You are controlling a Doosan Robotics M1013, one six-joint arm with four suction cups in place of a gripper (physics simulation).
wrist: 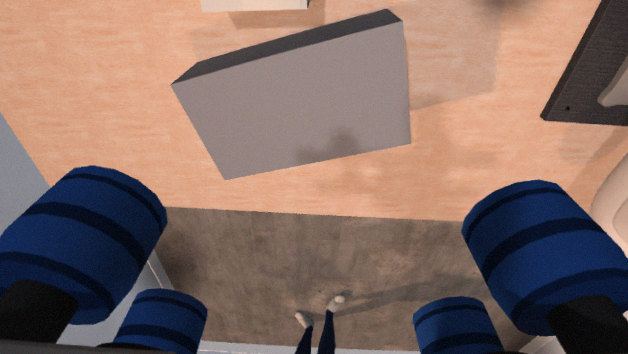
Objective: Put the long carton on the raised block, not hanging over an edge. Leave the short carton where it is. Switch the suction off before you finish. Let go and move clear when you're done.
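Frame: origin at the arm's base, x right, y ahead, z up, level; millimetres.
Where they show: hand, tool point: [312, 273].
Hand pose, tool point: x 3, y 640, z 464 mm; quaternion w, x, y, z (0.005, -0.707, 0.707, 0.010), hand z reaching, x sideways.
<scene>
After its pixels a point has its place.
My gripper [314, 250] @(x 3, y 640, z 464 mm) is open: its four blue suction cups show along the bottom of the wrist view, with no carton against them. A plain grey block [305, 110] @(x -93, y 662, z 103 mm) with a darker side face lies on the wooden table, turned at an angle; it looks like the raised block, and its top is bare apart from a shadow. The cups are on the near side of it in the view, apart from it. Part of a pale box [255, 4] @(x 55, y 735, z 84 mm) shows at the top edge, beyond the block; whether it is the long or the short carton I cannot tell.
The wooden table [90, 115] @(x -179, y 1149, z -17 mm) ends at a straight edge below the block, with brown floor [260, 250] past it. A dark plate [575, 85] @(x -58, y 152, z 4 mm) with pale robot parts [617, 90] @(x -56, y 79, z 20 mm) is at the right. A person's legs [327, 332] show at the bottom.
</scene>
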